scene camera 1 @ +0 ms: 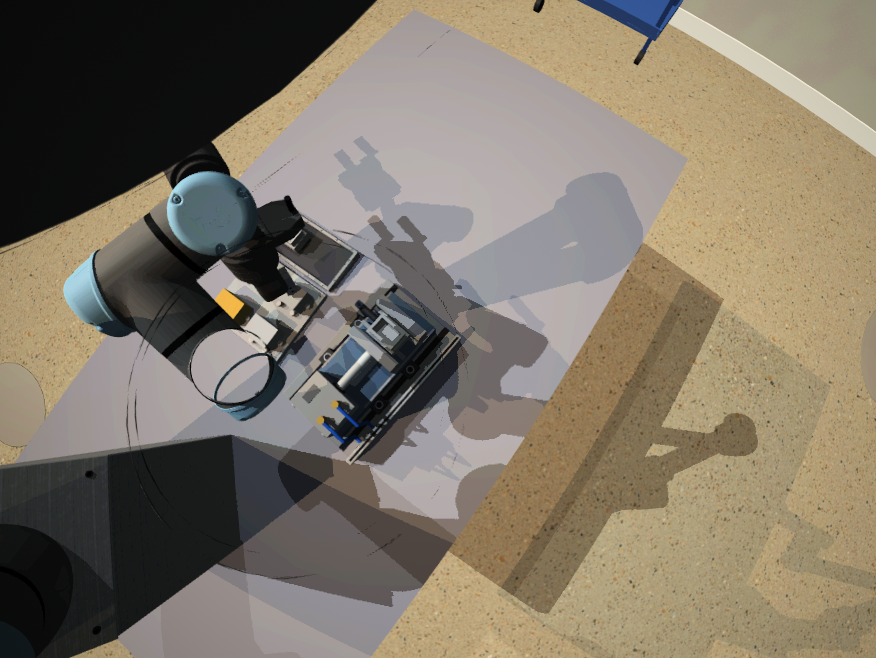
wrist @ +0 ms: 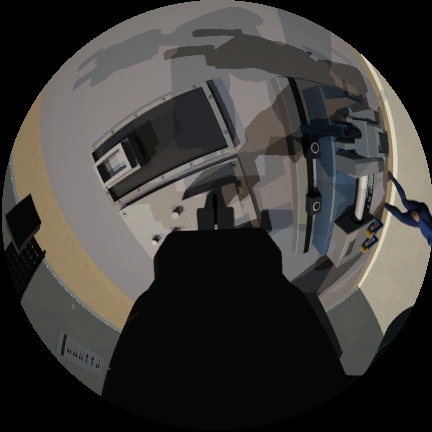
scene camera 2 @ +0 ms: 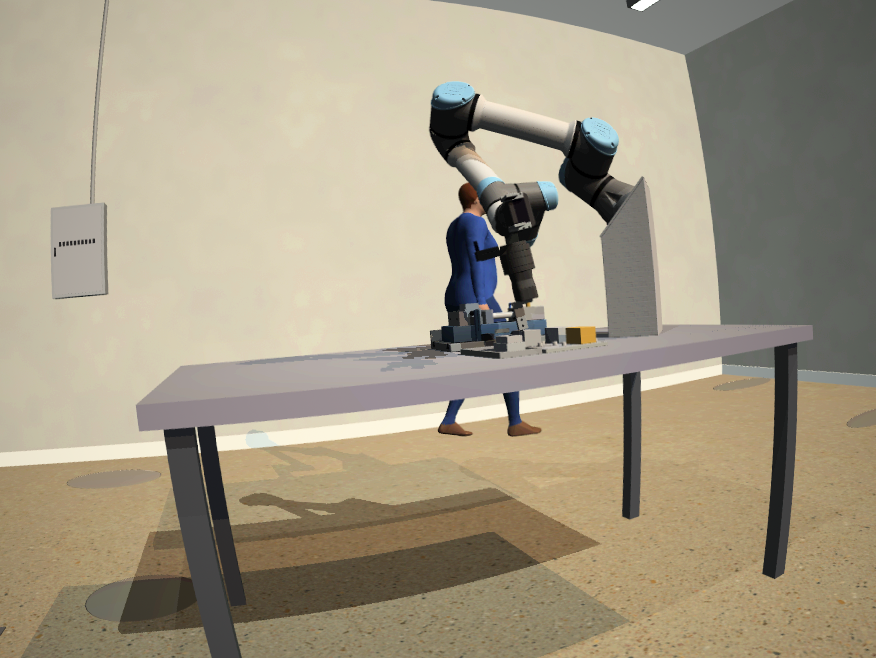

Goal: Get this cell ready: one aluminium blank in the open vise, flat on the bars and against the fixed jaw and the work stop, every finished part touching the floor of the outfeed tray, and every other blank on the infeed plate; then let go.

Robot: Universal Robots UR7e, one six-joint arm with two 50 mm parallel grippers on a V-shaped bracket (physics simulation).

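Places are measured from the arm's base along level axes (x ahead, y left, z up), in metres.
Pixels of known places: end effector, tool point: (scene camera 1: 289, 286) (wrist: 214, 207) (scene camera 2: 521, 321); arm's base, origin of the base link: (scene camera 2: 627, 210).
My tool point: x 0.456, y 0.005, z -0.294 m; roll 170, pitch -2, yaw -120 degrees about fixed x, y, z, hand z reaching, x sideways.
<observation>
Ahead of a thing's pixels: the offset from my tool point to its middle. "spot": to the spot under its first point.
My gripper (scene camera 1: 292, 300) (scene camera 2: 522, 318) (wrist: 215, 212) points down low over the infeed plate @(spot: 0.056 m down, 0.036 m ahead, 0.099 m left) (wrist: 140, 207). In the wrist view its fingers stand together, with no blank visible between them. A pale block @(0.038 m down, 0.098 m back, 0.023 m left) (scene camera 1: 262, 330) is on the infeed side beside the arm. The outfeed tray @(spot: 0.063 m down, 0.079 m ahead, 0.060 m right) (scene camera 1: 344, 273) (wrist: 220, 117) holds a pale part with a square recess @(0.040 m down, 0.105 m ahead, 0.078 m left) (wrist: 115, 162) at its near-left end in the wrist view. The vise @(0.014 m down, 0.072 m back, 0.200 m right) (scene camera 1: 311, 400) (wrist: 324, 200) has a blue bed; a grey piece with a square opening @(0.034 m up, 0.010 m back, 0.218 m right) (scene camera 1: 387, 328) is at its jaws. Contact with bars and stop cannot be told.
An orange block @(0.038 m down, 0.081 m back, 0.113 m left) (scene camera 1: 230, 303) (scene camera 2: 580, 335) stands beside the infeed area. Pale pins @(0.052 m down, 0.000 m ahead, 0.060 m left) (wrist: 176, 211) rise from the plate. A white cylinder @(spot: 0.022 m up, 0.089 m back, 0.188 m right) (scene camera 1: 353, 369) (wrist: 361, 197) lies along the vise. Blue-and-orange fittings @(spot: 0.032 m up, 0.177 m back, 0.194 m right) (scene camera 1: 332, 419) stand at its end. A person in blue (scene camera 2: 468, 262) (wrist: 417, 215) stands beyond the table.
</observation>
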